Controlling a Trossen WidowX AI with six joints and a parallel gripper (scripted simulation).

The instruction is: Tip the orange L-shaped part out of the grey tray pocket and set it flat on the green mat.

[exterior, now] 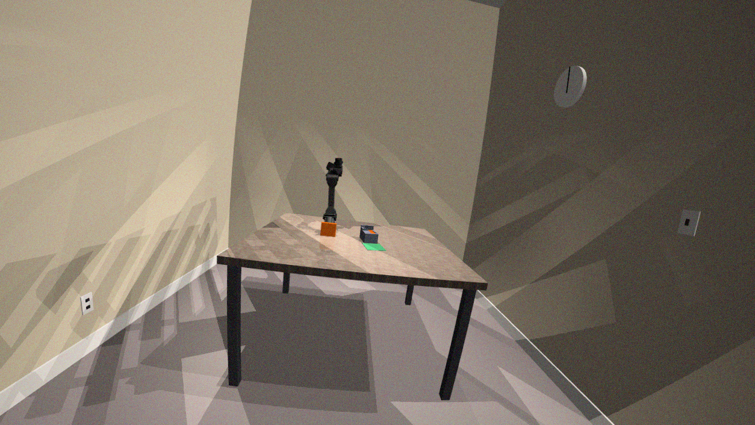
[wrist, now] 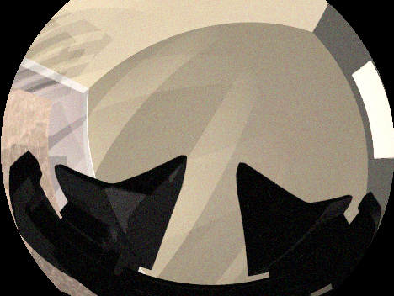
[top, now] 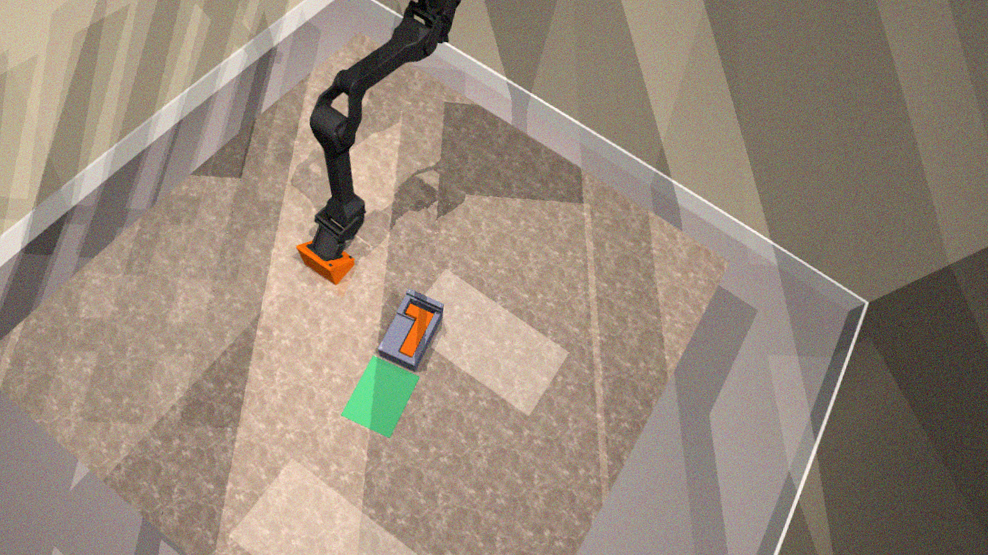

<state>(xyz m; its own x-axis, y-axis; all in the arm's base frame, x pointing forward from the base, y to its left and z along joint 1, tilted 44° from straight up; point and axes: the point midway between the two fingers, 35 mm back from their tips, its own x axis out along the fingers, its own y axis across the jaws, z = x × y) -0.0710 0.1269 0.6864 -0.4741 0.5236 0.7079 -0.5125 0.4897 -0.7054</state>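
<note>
The orange L-shaped part lies 600 mm to the right of my gripper tip, 410 mm below it and 400 mm ahead of it. From my gripper tip the other things lie so: green mat (760 mm to the right, 470 mm below, 440 mm ahead).
</note>
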